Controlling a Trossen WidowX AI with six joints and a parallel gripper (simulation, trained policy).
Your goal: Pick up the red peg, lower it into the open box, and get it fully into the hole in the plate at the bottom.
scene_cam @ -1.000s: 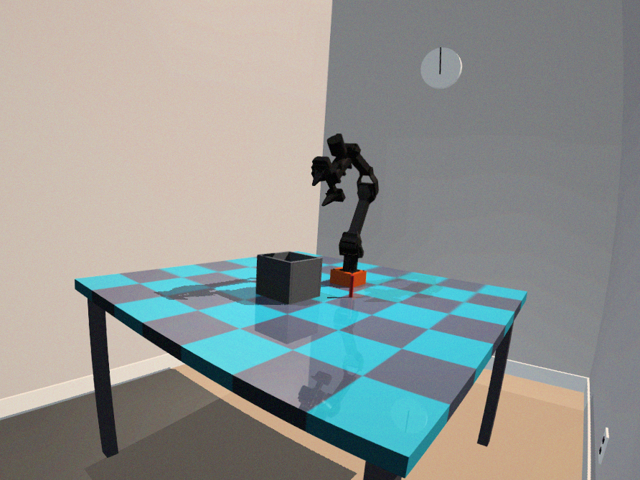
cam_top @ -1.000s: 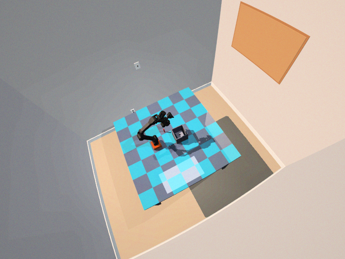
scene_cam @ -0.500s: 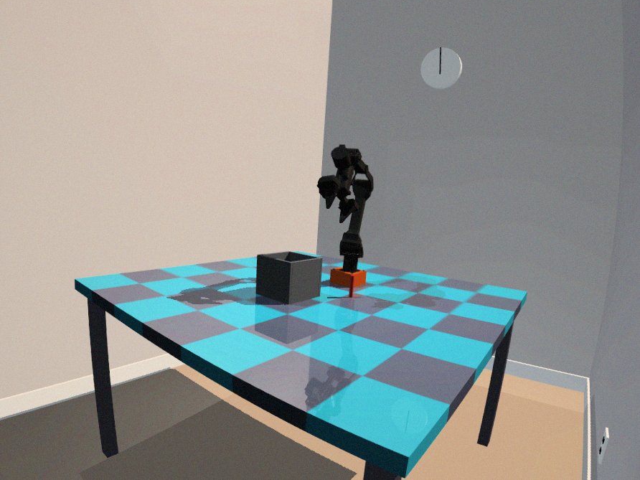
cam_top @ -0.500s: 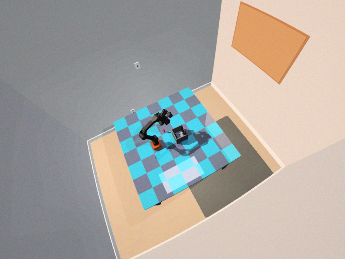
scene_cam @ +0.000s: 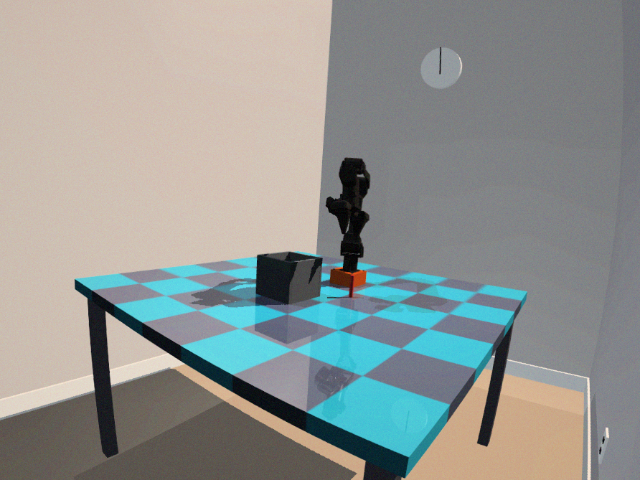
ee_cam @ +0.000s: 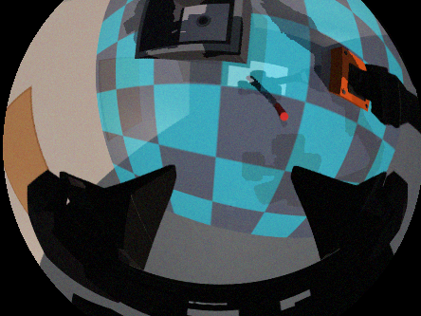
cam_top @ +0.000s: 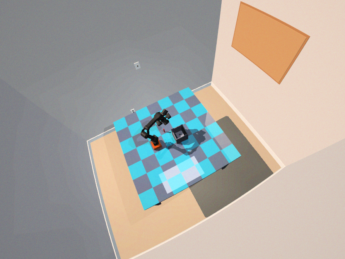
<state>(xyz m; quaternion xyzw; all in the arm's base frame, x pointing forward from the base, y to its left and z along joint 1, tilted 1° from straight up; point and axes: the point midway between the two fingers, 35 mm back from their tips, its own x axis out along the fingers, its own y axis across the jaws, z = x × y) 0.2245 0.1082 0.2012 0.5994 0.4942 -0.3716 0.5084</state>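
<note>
Right now my gripper tip is 60 mm past the red peg, 10 mm to the left of it and 180 mm above it. Also, from my gripper tip: grey plate: 90 mm ahead, 180 mm to the right, 180 mm below.
</note>
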